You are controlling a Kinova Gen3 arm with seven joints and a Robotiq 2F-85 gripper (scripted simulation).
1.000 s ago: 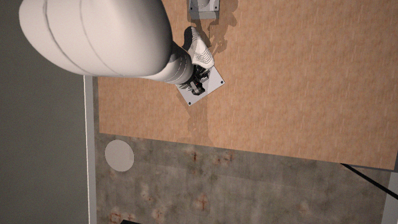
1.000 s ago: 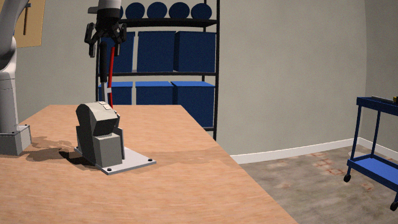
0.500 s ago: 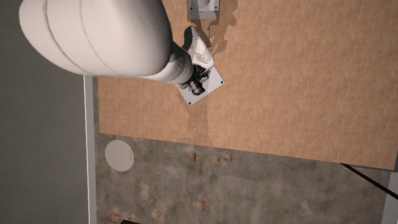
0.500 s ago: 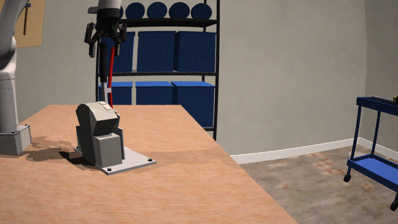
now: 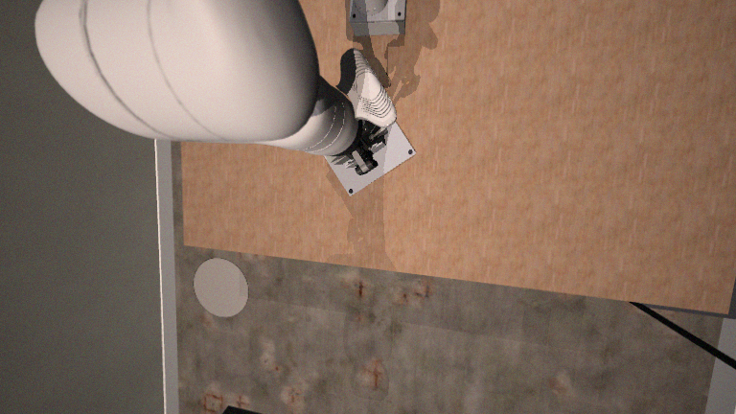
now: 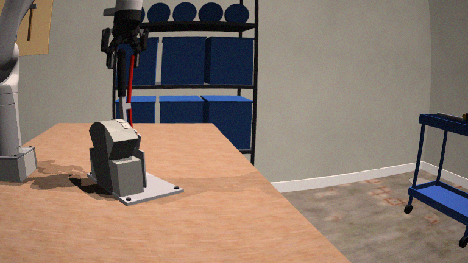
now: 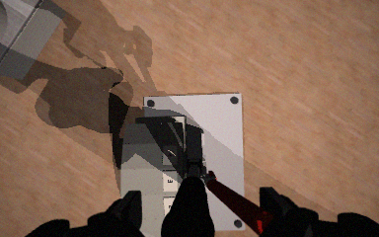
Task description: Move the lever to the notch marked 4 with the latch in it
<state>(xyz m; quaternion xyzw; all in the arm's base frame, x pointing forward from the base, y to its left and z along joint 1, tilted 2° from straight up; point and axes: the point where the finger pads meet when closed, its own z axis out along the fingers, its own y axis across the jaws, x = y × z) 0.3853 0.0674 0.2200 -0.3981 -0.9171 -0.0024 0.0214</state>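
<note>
My hand is 100 mm above the red bar and 20 mm short of it.
</note>
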